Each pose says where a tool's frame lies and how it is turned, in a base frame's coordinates. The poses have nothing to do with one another.
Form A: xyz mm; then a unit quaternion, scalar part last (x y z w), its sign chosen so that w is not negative.
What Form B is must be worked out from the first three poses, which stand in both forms.
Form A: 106 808 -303 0.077 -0.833 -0.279 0.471
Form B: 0.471 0.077 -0.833 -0.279 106 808 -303
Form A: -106 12 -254 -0.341 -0.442 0.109 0.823
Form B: 0.823 -0.341 -0.442 0.109 -106 12 -254
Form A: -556 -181 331 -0.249 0.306 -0.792 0.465
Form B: 0.465 -0.249 0.306 -0.792 -556 -181 331
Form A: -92 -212 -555 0.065 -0.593 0.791 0.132
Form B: 0.132 0.065 -0.593 0.791 -92 -212 -555
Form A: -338 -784 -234 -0.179 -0.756 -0.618 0.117
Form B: 0.117 -0.179 -0.756 -0.618 -338 -784 -234
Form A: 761 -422 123 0.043 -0.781 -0.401 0.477
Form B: 0.477 0.043 -0.781 -0.401 761 -422 123
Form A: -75 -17 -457 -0.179 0.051 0.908 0.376
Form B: 0.376 -0.179 0.051 0.908 -75 -17 -457
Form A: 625 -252 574 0.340 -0.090 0.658 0.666
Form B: 0.666 0.340 -0.090 0.658 625 -252 574
